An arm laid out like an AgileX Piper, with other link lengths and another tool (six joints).
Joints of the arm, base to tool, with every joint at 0 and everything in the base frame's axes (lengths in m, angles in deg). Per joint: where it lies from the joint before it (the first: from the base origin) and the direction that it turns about. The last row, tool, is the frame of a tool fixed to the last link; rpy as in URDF.
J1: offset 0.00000 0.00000 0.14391 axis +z
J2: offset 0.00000 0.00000 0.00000 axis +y
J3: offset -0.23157 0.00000 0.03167 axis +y
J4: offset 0.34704 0.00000 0.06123 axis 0.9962 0 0.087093
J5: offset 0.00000 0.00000 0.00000 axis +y
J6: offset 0.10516 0.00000 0.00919 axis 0.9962 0 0.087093
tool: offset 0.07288 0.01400 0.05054 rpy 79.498 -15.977 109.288
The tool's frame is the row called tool.
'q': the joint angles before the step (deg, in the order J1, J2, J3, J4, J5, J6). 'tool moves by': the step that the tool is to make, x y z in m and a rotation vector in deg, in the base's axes. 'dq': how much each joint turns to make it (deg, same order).
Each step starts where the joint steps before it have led.
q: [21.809 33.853 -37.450 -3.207 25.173 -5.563]
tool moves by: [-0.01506 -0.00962 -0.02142 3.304 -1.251 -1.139]
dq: [0.009 -7.745 8.569 -1.534 -3.103 4.307]
